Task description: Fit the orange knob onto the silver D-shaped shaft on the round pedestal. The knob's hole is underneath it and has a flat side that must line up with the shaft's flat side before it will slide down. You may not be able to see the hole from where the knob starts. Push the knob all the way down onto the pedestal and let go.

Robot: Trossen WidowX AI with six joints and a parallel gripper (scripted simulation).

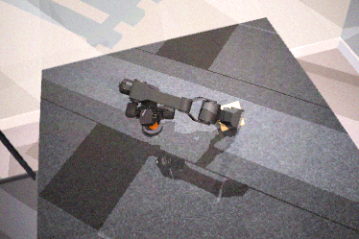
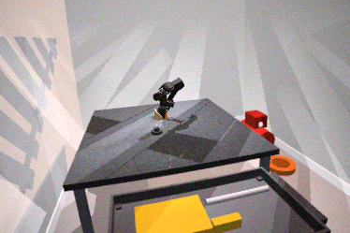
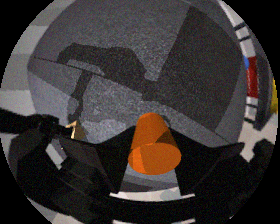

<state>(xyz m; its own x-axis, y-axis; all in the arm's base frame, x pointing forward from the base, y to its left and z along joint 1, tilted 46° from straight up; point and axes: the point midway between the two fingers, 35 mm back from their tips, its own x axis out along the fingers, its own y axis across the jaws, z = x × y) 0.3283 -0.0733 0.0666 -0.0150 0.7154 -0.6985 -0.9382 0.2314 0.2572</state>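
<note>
The dark round pedestal lies 9 cm below my gripper tip, 7 cm to the right of it and 1 cm ahead of it. Also, from my gripper tip: orange knob (4 cm above).
</note>
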